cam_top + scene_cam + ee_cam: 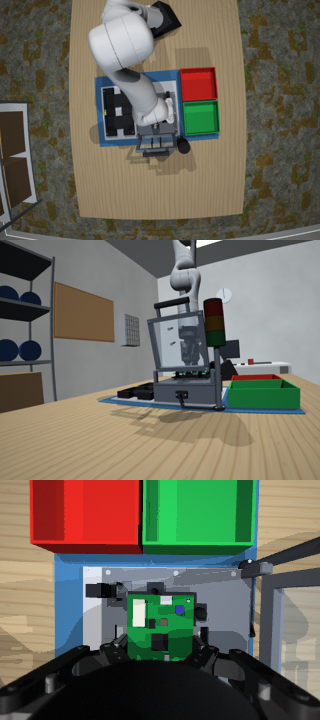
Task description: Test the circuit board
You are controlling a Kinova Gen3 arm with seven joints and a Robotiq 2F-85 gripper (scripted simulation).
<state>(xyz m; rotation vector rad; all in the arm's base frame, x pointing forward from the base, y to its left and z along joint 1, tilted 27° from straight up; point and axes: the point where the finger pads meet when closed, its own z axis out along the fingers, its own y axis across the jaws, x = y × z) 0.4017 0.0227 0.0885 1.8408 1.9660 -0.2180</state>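
Now: hand right at the green circuit board. From my hand the other things lie so: black hook: 6 cm to the left, 6 cm behind; then clear lid: 13 cm ahead, 10 cm above; then green bin: 20 cm to the left, 7 cm below, 4 cm ahead.
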